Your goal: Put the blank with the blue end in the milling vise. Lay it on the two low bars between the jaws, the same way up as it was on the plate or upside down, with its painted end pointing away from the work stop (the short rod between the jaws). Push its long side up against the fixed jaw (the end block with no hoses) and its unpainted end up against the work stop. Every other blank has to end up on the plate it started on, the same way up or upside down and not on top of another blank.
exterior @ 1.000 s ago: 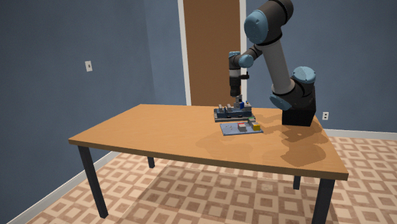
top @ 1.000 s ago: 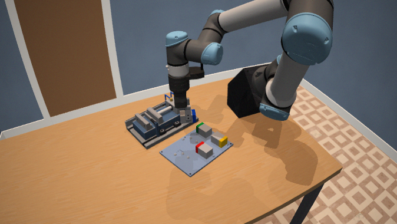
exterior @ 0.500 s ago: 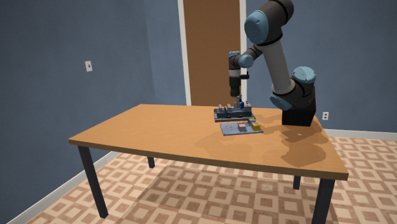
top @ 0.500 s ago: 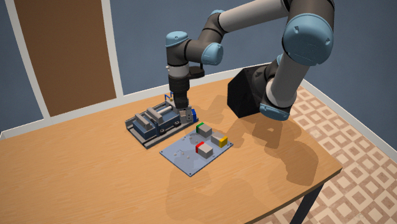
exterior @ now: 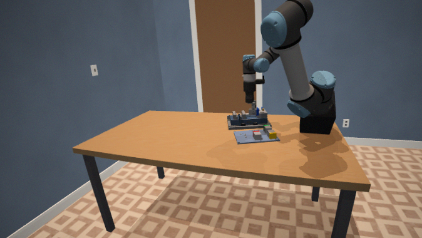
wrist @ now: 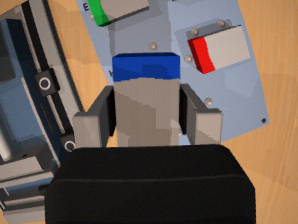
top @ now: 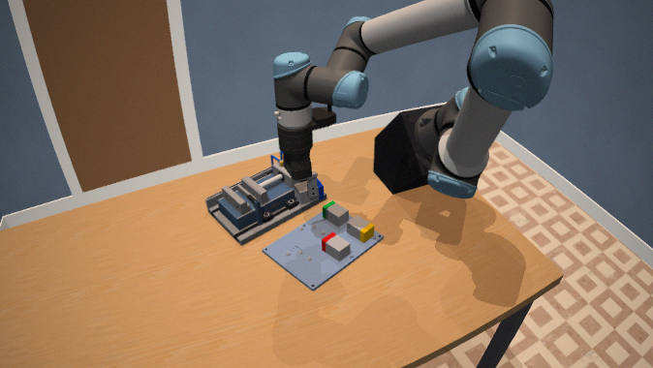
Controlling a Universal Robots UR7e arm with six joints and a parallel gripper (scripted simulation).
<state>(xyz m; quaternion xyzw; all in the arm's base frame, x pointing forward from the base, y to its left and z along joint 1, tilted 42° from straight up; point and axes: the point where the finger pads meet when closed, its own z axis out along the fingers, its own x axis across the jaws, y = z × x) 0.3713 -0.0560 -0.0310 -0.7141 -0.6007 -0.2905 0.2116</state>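
The blue-ended blank is 20 mm below my hand. Round my hand: green-ended blank: 140 mm below, 90 mm behind, 20 mm to the right; red-ended blank: 140 mm below, 90 mm to the left, 20 mm behind; grey plate: 170 mm below, 40 mm to the left, 10 mm behind.
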